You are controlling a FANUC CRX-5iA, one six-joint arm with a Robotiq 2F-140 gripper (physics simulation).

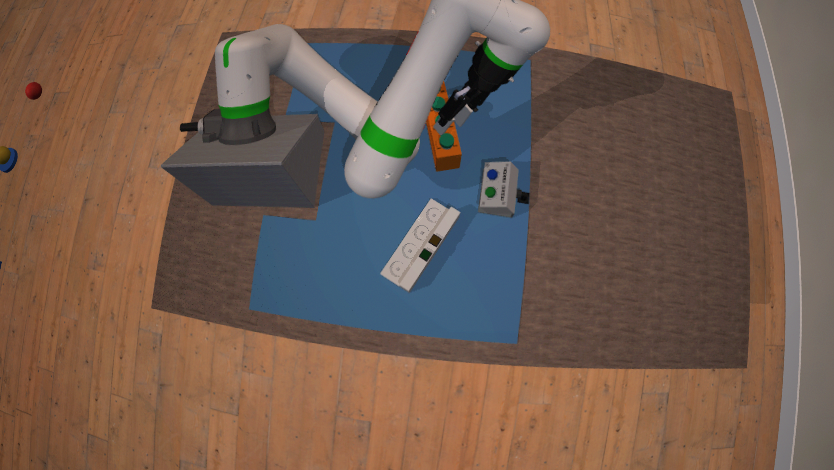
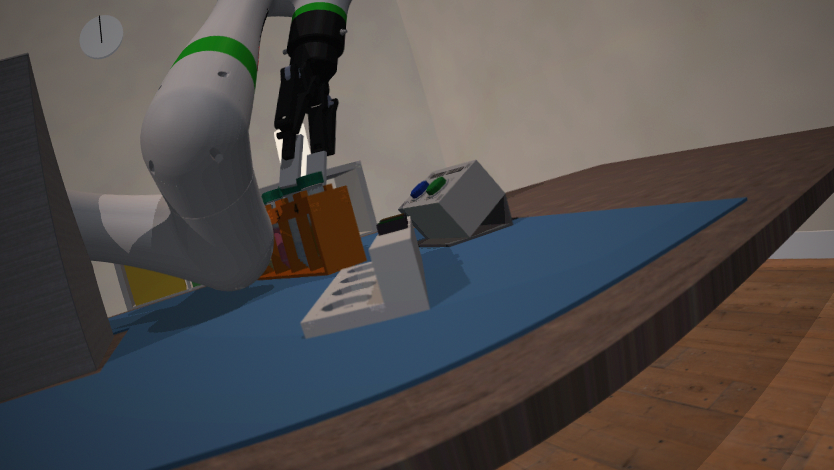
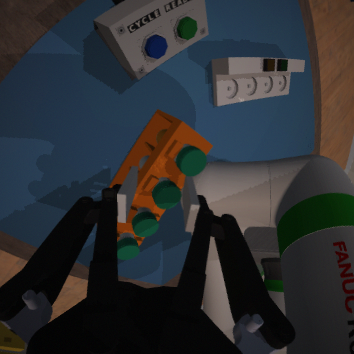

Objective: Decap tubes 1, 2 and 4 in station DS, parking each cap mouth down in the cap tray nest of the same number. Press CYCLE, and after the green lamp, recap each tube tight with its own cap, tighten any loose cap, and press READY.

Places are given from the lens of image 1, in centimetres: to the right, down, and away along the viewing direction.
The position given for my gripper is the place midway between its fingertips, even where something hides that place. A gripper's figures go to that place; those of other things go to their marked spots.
my gripper (image 1: 447, 126): 7, -26, 119
grey button box (image 1: 498, 194): 19, -10, 118
